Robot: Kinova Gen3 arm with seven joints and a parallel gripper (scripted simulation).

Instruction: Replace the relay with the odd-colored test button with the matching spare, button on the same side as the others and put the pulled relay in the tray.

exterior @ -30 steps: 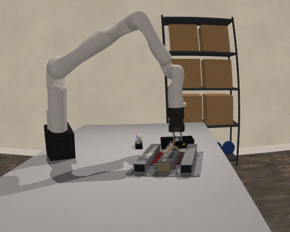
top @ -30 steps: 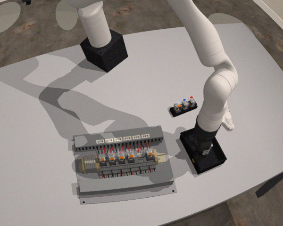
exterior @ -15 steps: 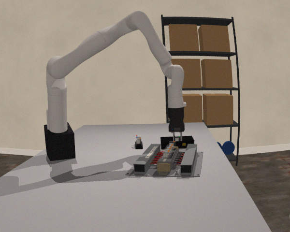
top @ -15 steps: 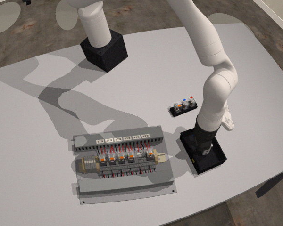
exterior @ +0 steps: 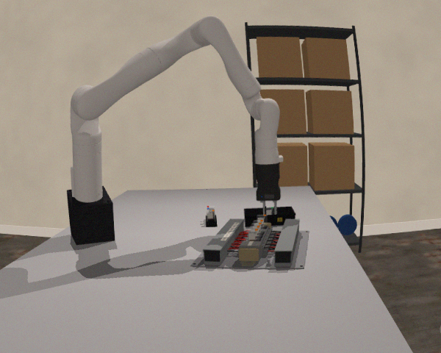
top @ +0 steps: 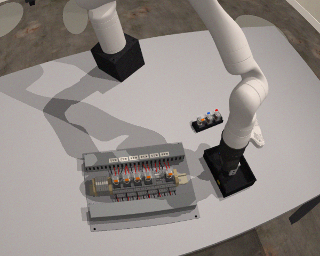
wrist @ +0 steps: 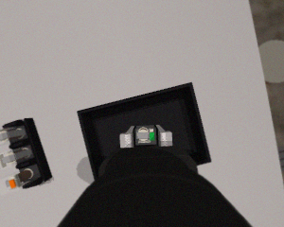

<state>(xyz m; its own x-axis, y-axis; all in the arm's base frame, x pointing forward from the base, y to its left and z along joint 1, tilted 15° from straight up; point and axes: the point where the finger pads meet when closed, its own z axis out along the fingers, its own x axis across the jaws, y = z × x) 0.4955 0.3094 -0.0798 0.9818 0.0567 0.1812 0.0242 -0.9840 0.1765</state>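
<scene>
Now: the green-button relay 10 mm below my hand. From my hand the other things lie so: spare holder: 190 mm behind, 30 mm to the right, 20 mm below; blue-button relay: 190 mm behind, 30 mm to the right; black tray: 20 mm below.
</scene>
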